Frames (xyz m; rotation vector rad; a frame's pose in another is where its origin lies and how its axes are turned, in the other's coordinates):
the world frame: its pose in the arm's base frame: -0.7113 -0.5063 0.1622 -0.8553 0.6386 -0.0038
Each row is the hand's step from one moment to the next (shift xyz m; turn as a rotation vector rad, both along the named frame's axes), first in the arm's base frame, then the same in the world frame.
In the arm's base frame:
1: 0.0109 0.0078 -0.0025 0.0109 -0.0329 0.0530
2: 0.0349 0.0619 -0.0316 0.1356 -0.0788 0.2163
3: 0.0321 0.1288 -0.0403 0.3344 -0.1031 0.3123
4: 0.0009 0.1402 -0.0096 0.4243 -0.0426 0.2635
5: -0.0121 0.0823 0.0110 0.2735 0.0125 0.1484
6: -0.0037 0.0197 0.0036 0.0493 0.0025 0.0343
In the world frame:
1: 0.0082 0.0043 0.0100 -0.0106 -0.0619 0.0082
2: 0.0294 0.0550 0.0465 0.0172 -0.2379 0.1204
3: 0.0149 0.1065 0.0877 0.1351 -0.3703 0.2541
4: -0.0295 0.1001 0.0941 0.2187 -0.3176 0.3202
5: -0.0363 0.0502 0.0566 0.1421 -0.1630 0.2241
6: -0.0098 0.0115 0.0136 0.0216 -0.0345 0.0442

